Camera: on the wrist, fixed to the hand. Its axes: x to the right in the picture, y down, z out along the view.
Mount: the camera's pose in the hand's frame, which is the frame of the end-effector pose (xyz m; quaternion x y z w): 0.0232 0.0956 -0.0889 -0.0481 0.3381 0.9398 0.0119
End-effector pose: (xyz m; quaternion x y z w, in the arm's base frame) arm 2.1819 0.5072 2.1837 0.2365 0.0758 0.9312 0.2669
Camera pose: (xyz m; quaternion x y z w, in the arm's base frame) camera 2.0778 0.4374 2.1406 0.2536 0.1759 -0.3455 0.8862
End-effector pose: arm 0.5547 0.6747 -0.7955 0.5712 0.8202 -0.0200 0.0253
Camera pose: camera 0.6347 0.7350 -0.7087 -0.7832 0.5175 -0.2561 0.2307
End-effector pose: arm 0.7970 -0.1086 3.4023 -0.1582 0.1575 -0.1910 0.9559
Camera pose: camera 0.8154 -0.0559 3.2820 0.1647 0.4829 0.8501 0.1300
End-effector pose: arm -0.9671 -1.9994 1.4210 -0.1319 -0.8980 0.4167 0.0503
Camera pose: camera -0.9529 -1.8685 1.4053 0.9888 -0.1102 0.0356 0.0937
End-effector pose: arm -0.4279 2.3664 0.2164 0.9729 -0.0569 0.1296 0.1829
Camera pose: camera -0.4413 2.3093 0.3353 0.0945 0.8594 -0.4996 0.0536
